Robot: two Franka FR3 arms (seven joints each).
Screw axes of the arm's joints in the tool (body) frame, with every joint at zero. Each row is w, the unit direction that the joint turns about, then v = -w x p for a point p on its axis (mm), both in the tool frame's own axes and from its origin. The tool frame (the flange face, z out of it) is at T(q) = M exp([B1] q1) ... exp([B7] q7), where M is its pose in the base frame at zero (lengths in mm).
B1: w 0 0 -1 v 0 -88 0
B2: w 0 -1 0 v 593 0 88
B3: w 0 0 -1 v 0 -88 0
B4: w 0 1 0 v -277 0 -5.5
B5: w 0 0 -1 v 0 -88 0
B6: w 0 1 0 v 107 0 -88
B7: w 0 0 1 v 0 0 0
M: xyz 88 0 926 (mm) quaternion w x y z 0 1 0 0
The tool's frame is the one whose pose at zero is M.
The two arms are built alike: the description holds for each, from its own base.
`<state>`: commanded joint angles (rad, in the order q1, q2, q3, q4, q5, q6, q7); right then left.
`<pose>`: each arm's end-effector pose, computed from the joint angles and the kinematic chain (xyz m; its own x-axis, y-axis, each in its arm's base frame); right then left.
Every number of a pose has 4 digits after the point.
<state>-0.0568 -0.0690 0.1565 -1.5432 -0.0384 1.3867 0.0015 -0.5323 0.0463 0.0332 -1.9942 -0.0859 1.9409 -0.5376</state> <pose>0.5109 0.0498 0.6585 0.9921 0.0894 -0.0879 0.0939 -0.9944 0.0491 0.4834 -0.2703 0.4296 0.9896 0.0722 -0.1248 0.0744 -0.9971 0.0129</pose>
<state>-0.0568 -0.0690 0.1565 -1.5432 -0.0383 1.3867 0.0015 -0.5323 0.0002 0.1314 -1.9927 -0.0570 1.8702 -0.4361</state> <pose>0.5109 0.0498 0.6585 0.9921 0.0894 -0.0879 0.0939 -0.9944 0.0490 0.4964 -0.2151 0.4501 0.9895 0.0552 -0.1333 0.0550 -0.9985 -0.0048</pose>
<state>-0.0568 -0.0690 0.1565 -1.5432 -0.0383 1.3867 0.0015 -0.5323 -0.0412 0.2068 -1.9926 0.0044 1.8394 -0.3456</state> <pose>0.5109 0.0498 0.6585 0.9921 0.0894 -0.0879 0.0939 -0.9944 0.0490 0.5047 -0.1688 0.4694 0.9940 0.0198 -0.1074 0.0162 -0.9993 -0.0340</pose>
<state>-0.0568 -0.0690 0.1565 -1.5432 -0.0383 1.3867 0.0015 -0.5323 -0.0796 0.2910 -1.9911 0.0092 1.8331 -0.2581</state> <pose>0.5109 0.0498 0.6585 0.9921 0.0894 -0.0879 0.0939 -0.9944 0.0490 0.5121 -0.1221 0.4886 0.9965 0.0125 -0.0825 0.0120 -0.9999 -0.0071</pose>
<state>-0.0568 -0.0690 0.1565 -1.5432 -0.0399 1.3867 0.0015 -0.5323 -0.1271 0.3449 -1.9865 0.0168 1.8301 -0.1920</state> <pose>0.5109 0.0496 0.6585 0.9921 0.0891 -0.0879 0.0938 -0.9943 0.0506 0.5119 -0.0892 0.5131 0.9992 -0.0038 -0.0410 -0.0030 -0.9998 0.0193</pose>
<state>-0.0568 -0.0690 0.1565 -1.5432 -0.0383 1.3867 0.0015 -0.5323 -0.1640 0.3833 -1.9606 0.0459 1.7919 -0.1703</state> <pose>0.5109 0.0498 0.6585 0.9921 0.0894 -0.0879 0.0939 -0.9944 0.0490 0.5090 -0.0621 0.5387 0.9998 0.0056 -0.0186 0.0058 -0.9999 0.0135</pose>
